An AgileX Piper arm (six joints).
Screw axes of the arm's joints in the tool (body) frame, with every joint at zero. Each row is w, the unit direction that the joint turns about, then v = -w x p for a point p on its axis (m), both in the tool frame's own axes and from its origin. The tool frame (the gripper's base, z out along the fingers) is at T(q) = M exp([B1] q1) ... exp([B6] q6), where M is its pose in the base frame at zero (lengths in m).
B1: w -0.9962 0 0.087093 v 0 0.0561 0
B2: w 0 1 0 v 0.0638 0 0.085
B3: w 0 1 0 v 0.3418 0 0.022
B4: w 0 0 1 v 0 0 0
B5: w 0 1 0 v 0.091 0 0
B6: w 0 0 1 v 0 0 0
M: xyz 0.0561 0 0.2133 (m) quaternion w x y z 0.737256 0 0.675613 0
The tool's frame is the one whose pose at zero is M.
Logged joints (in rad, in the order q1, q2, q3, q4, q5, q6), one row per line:
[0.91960, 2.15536, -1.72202, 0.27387, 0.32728, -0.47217]
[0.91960, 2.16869, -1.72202, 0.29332, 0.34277, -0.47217]
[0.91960, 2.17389, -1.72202, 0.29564, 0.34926, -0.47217]
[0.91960, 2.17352, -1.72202, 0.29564, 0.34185, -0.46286]
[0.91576, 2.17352, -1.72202, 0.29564, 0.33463, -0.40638]
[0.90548, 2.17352, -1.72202, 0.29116, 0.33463, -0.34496]
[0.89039, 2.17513, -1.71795, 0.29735, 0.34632, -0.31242]
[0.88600, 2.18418, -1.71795, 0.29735, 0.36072, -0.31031]
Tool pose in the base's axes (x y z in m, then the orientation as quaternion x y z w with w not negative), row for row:
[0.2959, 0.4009, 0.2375, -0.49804, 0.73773, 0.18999, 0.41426]
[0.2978, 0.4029, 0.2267, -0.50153, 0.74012, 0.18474, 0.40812]
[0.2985, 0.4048, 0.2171, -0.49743, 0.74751, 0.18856, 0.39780]
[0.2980, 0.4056, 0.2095, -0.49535, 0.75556, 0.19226, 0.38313]
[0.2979, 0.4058, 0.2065, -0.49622, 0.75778, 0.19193, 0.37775]
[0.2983, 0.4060, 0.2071, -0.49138, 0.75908, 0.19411, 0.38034]
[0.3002, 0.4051, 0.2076, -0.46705, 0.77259, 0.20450, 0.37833]
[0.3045, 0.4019, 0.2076, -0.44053, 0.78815, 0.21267, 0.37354]
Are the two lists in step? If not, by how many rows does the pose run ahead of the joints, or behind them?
The pose runs 2 rows behind the joints: the pose in row i belongs to the joints in row i - 2.
